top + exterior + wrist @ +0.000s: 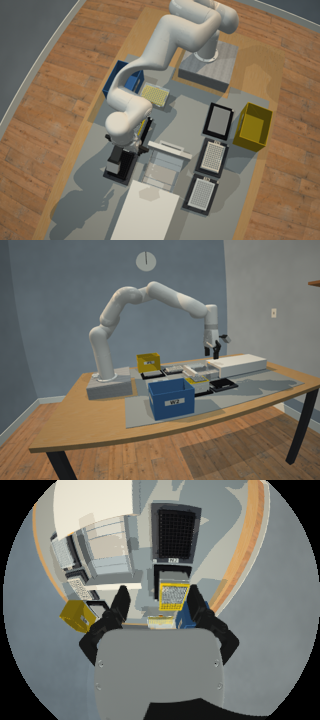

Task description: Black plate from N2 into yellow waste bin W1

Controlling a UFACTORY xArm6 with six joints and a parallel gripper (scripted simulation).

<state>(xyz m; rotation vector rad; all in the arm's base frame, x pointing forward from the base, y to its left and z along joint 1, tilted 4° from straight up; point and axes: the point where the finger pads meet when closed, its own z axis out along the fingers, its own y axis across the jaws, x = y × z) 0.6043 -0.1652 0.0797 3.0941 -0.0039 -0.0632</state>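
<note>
Right now my hand is 16 cm above the black plate, 5 cm short of it and 4 cm to the left of it. The rest, counted from my hand: yellow-topped tip box (13 cm below, 13 cm behind, 5 cm to the right); then work nest N2 (18 cm below, 5 cm ahead, 4 cm to the right); then cooler drawer (16 cm below, 14 cm to the left, 6 cm ahead).
</note>
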